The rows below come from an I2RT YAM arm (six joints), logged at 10 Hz.
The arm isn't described. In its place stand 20 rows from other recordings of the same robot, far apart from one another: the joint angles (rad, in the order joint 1, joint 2, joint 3, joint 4, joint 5, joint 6), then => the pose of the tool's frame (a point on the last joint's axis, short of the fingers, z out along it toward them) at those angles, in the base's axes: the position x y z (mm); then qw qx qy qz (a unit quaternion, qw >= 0).
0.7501, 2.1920, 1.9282, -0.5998, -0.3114, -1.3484 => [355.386, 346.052, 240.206, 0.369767, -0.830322, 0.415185, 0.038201]
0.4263, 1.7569, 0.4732, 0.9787, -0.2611, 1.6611 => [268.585, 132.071, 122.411, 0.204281, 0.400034, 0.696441, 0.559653]
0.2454, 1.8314, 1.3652, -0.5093, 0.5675, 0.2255 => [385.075, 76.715, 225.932, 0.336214, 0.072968, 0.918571, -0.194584]
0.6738, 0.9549, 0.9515, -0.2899, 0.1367, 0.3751 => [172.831, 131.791, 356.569, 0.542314, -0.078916, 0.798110, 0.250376]
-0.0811, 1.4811, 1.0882, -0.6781, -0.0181, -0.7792 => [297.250, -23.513, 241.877, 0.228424, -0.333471, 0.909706, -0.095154]
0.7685, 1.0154, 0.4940, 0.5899, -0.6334, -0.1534 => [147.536, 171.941, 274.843, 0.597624, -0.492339, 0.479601, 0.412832]
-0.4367, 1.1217, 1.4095, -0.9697, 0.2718, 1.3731 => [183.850, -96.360, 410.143, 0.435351, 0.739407, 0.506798, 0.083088]
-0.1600, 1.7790, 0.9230, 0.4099, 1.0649, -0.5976 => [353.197, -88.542, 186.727, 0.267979, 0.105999, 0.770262, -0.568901]
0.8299, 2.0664, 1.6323, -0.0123, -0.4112, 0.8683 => [319.714, 370.599, 251.091, 0.215078, -0.092902, 0.830202, 0.505841]
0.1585, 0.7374, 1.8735, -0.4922, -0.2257, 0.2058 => [-40.489, 1.596, 603.740, 0.865003, -0.090200, 0.446450, 0.210514]
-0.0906, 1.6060, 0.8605, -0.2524, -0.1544, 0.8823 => [308.414, -22.521, 163.486, 0.231394, 0.427843, 0.855640, 0.176883]
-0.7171, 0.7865, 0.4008, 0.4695, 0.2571, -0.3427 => [138.124, -132.447, 272.880, 0.586055, 0.217649, 0.641992, -0.443864]
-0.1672, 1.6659, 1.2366, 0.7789, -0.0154, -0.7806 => [390.348, -65.325, 366.425, 0.731007, -0.179114, 0.544681, -0.369959]
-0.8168, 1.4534, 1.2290, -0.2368, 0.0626, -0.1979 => [230.696, -248.913, 330.919, 0.447267, 0.274432, 0.804216, -0.279064]
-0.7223, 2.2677, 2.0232, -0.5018, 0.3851, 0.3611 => [381.487, -353.970, 242.213, 0.355377, 0.529364, 0.731010, -0.243117]
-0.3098, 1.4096, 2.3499, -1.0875, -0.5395, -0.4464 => [174.163, -36.548, 592.012, 0.659596, -0.223472, 0.716225, -0.044880]
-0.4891, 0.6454, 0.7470, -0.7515, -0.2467, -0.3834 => [121.624, -54.884, 291.175, 0.446247, -0.007631, 0.890694, -0.086430]
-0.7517, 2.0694, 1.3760, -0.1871, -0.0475, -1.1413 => [324.619, -301.132, 150.435, 0.215843, -0.189986, 0.921412, -0.261377]
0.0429, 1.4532, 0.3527, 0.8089, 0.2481, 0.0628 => [257.600, 2.308, 153.271, 0.596704, 0.081770, 0.795396, -0.067848]
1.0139, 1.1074, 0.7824, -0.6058, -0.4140, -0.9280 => [102.530, 191.767, 242.791, 0.299189, -0.803290, 0.471055, 0.208130]
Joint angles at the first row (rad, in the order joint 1, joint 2, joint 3, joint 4, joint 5, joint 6):
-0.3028, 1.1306, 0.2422, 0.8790, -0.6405, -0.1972
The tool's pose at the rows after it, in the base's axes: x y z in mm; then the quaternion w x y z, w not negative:
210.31 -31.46 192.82 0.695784 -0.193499 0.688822 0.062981
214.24 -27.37 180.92 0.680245 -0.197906 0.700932 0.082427
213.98 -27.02 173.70 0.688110 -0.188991 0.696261 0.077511
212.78 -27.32 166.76 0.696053 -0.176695 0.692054 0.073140
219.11 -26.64 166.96 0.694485 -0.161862 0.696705 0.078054
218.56 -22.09 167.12 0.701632 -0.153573 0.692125 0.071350
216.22 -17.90 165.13 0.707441 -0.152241 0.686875 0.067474
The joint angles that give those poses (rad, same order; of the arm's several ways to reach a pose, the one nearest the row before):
-0.2443, 1.1516, 0.2303, 0.8922, -0.6082, -0.2002
-0.2226, 1.2152, 0.2227, 0.9177, -0.6170, -0.1979
-0.2182, 1.2709, 0.1962, 1.0251, -0.5949, -0.1806
-0.2177, 1.3289, 0.1697, 1.1351, -0.5722, -0.1584
-0.2047, 1.3575, 0.1905, 1.1399, -0.5447, -0.1304
-0.1782, 1.3627, 0.1801, 1.1766, -0.4979, -0.1199
-0.1570, 1.3753, 0.1619, 1.2247, -0.4702, -0.1179

